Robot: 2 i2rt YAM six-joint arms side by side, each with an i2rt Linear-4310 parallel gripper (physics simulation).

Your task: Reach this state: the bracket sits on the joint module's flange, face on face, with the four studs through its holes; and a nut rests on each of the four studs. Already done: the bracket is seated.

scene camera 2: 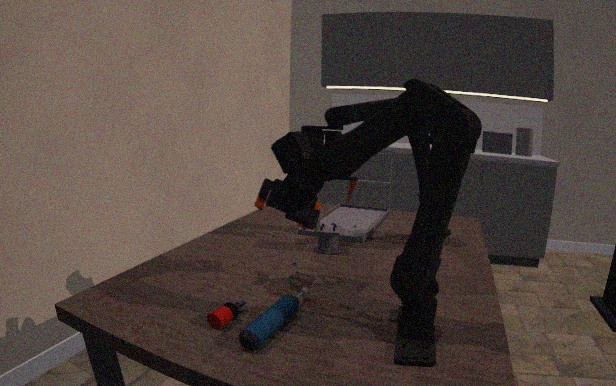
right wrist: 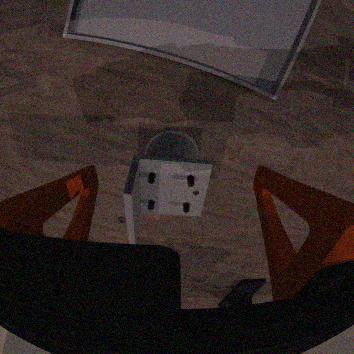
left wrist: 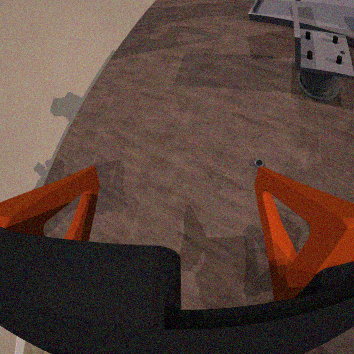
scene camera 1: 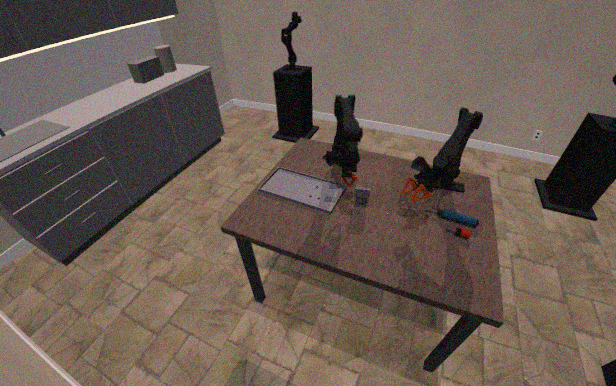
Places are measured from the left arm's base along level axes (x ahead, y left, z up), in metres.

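Where they show: left gripper, between the fingertips: (scene camera 2: 279,215) (left wrist: 176,175) (scene camera 1: 406,197); right gripper, between the fingertips: (scene camera 2: 332,203) (right wrist: 175,173) (scene camera 1: 349,180); left arm's base, origin of its link: (scene camera 2: 414,335) (right wrist: 239,293) (scene camera 1: 444,185).
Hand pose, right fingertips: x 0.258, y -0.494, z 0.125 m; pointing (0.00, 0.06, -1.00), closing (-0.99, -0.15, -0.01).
Observation:
Things, the pixels of their top centre, and the offset from my right fingertips.
- round joint module, centre of its top: (right wrist: 169,196) (left wrist: 323,43) (scene camera 2: 328,225) (scene camera 1: 362,190) 0.004 m back, 0.069 m left, 0.051 m down
- nut, centre of its top: (left wrist: 258,162) (right wrist: 121,221) (scene camera 2: 294,263) 0.055 m ahead, 0.205 m left, 0.120 m down
- shallow grey tray, centre of its top: (scene camera 2: 349,217) (scene camera 1: 302,186) 0.021 m back, 0.249 m right, 0.109 m down
- blue screwdriver-like tool, centre of its top: (scene camera 2: 279,304) (scene camera 1: 452,212) 0.000 m ahead, 0.502 m left, 0.084 m down
The grey bracket (scene camera 1: 363,191) (left wrist: 322,46) (right wrist: 170,192) lies flat on the round joint module (scene camera 2: 328,245) (left wrist: 320,88) (right wrist: 172,144), four bare dark studs through its holes. One nut (scene camera 2: 294,263) (left wrist: 259,163) (right wrist: 121,220) lies on the table; three small nuts (scene camera 1: 316,187) (scene camera 1: 310,195) (scene camera 1: 319,198) lie in the tray. My left gripper (scene camera 1: 416,190) (scene camera 2: 281,215) (left wrist: 176,175) is open and empty; the table nut shows by its right-hand fingertip in the left wrist view. My right gripper (scene camera 1: 350,178) (right wrist: 175,173) is open above the bracket's area, partly hidden in scene camera 2.
The shallow grey tray (scene camera 1: 295,205) (scene camera 2: 364,240) (left wrist: 274,19) (right wrist: 170,59) lies beside the module. A blue screwdriver-like tool (scene camera 1: 458,218) (scene camera 2: 270,322) and a shorter red one (scene camera 1: 464,233) (scene camera 2: 221,316) lie near one table end. The left arm stands beside the tools.

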